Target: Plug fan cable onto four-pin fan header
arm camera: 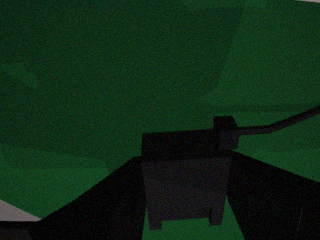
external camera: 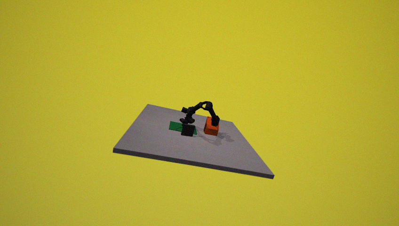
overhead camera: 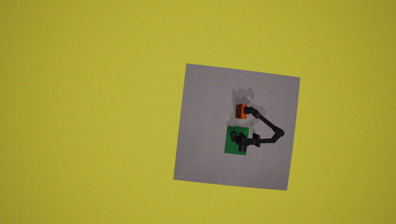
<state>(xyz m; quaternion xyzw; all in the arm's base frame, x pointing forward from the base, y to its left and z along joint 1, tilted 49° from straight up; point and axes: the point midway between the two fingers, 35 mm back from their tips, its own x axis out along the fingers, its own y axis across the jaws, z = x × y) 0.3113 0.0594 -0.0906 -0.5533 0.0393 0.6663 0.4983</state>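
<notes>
Right now the green board is 10 mm ahead of my gripper tip, 40 mm to the left of it and 20 mm below it. Also, from my gripper tip: black fan: 30 mm behind, 220 mm to the left, 50 mm above; fan plug: 10 mm to the right; white four-pin header: 20 mm behind, 90 mm to the left, 10 mm below.
</notes>
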